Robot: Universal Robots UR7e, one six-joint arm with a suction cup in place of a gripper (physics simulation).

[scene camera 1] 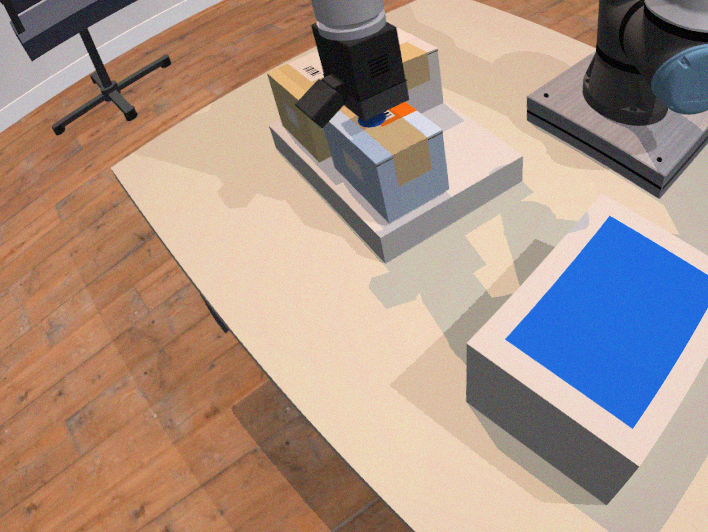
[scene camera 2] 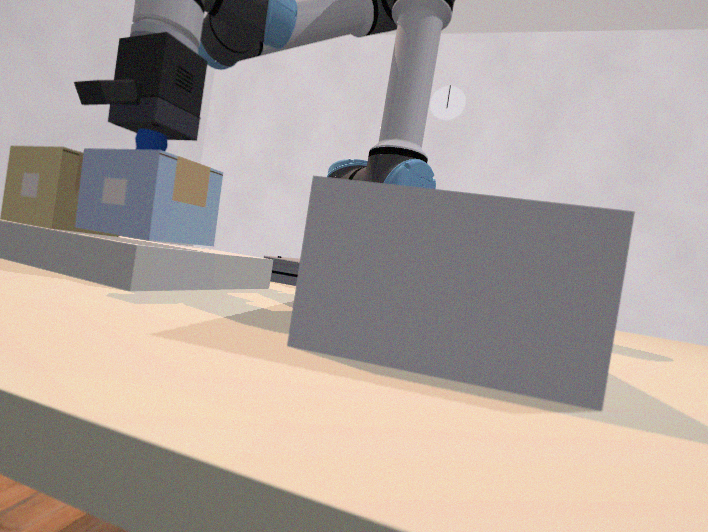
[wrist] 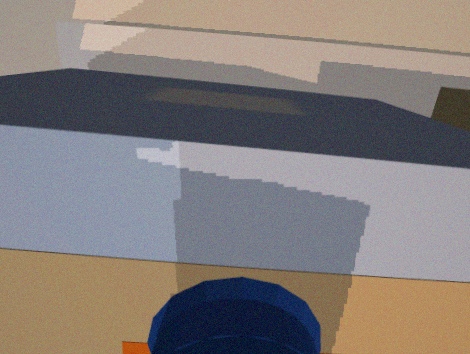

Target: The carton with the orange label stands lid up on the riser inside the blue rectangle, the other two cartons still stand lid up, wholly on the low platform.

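Places are measured from the arm's base along level axes (x ahead, y left, z up), in millimetres.
Where they show: end effector, tool point: (scene camera 1: pixel 374 126) (wrist: pixel 234 301); arm's base, origin of the base link: (scene camera 1: pixel 625 97).
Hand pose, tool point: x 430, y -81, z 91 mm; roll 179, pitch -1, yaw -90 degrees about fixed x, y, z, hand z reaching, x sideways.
Each offset is from my tool point to the top centre of the thing.
The blue-grey carton with the orange label @(dz +14, dx -5, dy +6 mm) (scene camera 1: pixel 389 171) (scene camera 2: pixel 137 200) (wrist: pixel 265 190) stands lid up at the front of the low platform @(dz -93, dx -60, dy -80 mm) (scene camera 1: pixel 486 166) (scene camera 2: pixel 170 266). A corner of its orange label @(dz +14, dx -25, dy -17 mm) (scene camera 1: pixel 403 111) (wrist: pixel 134 347) shows beside the cup. My blue suction cup (scene camera 1: pixel 371 119) (scene camera 2: pixel 150 138) (wrist: pixel 235 319) presses on its taped lid and is shut on the carton. A tan carton @(dz +11, dx +3, dy -157 mm) (scene camera 1: pixel 297 109) (scene camera 2: pixel 36 186) stands lid up behind it to the left. A grey carton @(dz +10, dx -130, dy -158 mm) (scene camera 1: pixel 426 69) stands at the back, partly hidden by my arm. The riser @(dz -20, dx -46, dy +370 mm) (scene camera 1: pixel 543 400) (scene camera 2: pixel 457 286) bears the blue rectangle @(dz -20, dx -46, dy +370 mm) (scene camera 1: pixel 618 320), which is bare.
The robot's base plate (scene camera 1: pixel 630 131) sits at the back right of the table. A black stand (scene camera 1: pixel 102 79) is on the wooden floor at the far left. The table edge (scene camera 1: pixel 170 240) runs along the left.
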